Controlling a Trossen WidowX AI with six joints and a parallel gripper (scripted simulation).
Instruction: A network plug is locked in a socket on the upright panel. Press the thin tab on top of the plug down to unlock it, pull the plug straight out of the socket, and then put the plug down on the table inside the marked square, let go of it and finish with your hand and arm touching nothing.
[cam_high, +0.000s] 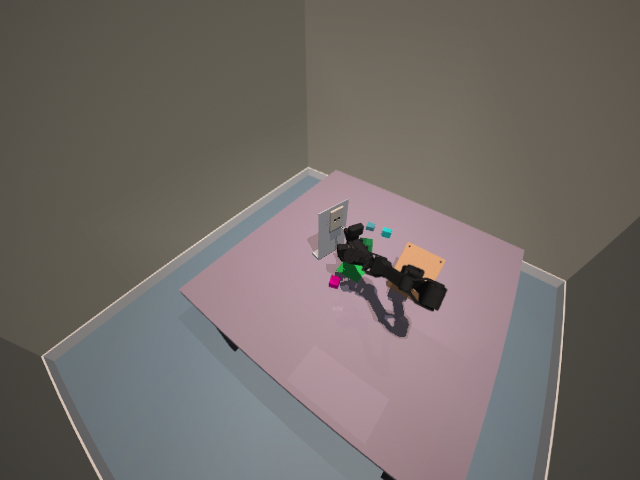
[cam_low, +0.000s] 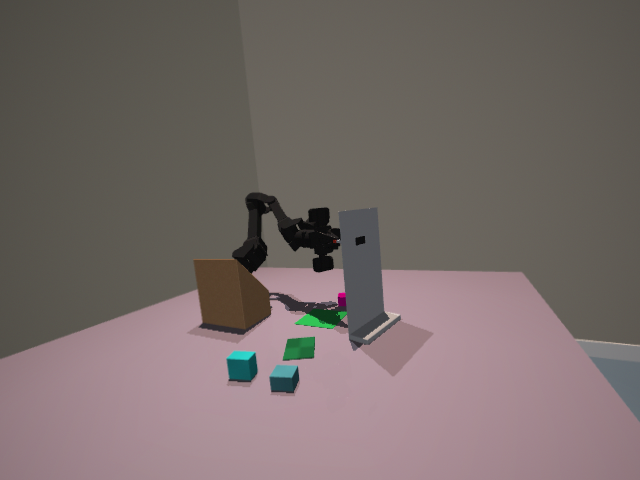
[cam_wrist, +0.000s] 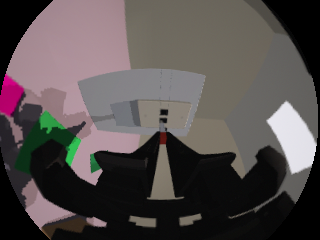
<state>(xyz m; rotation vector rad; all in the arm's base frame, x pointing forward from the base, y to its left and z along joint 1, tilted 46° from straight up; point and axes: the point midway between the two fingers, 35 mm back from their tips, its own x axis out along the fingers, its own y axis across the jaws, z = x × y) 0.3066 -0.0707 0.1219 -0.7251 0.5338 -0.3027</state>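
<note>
Right now my gripper tip is 7 cm past the bright green square, 1 cm to the right of it and 22 cm above it. The rest, counted from my gripper tip: network plug: right at my gripper tip; then grey upright panel: 8 cm ahead, 3 cm to the right, 9 cm below.
</note>
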